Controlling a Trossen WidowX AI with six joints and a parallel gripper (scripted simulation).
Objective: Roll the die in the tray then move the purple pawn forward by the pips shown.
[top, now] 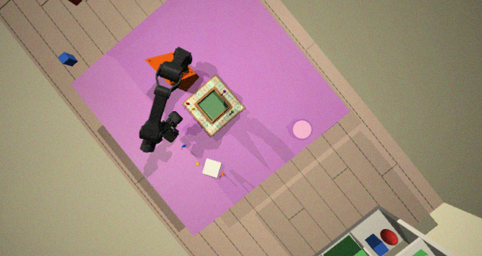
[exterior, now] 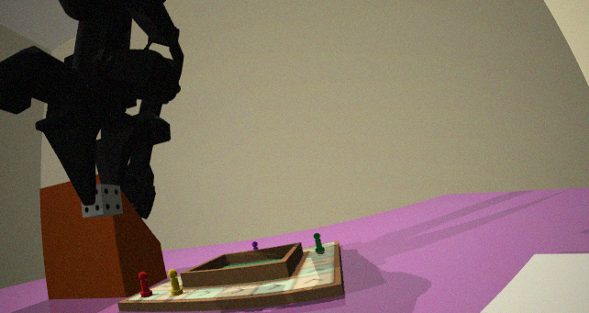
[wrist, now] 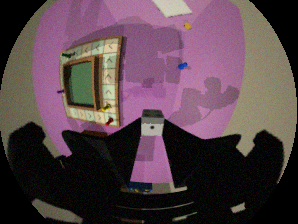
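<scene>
The purple pawn is 40 mm ahead of my gripper tip, 350 mm to the left of it and 100 mm below it. The rest, counted from my gripper tip: yellow pawn (20 mm behind, 130 mm to the left, 100 mm below); then white die (right at my gripper tip); then blue pawn (100 mm ahead, 80 mm to the right, 110 mm below).
</scene>
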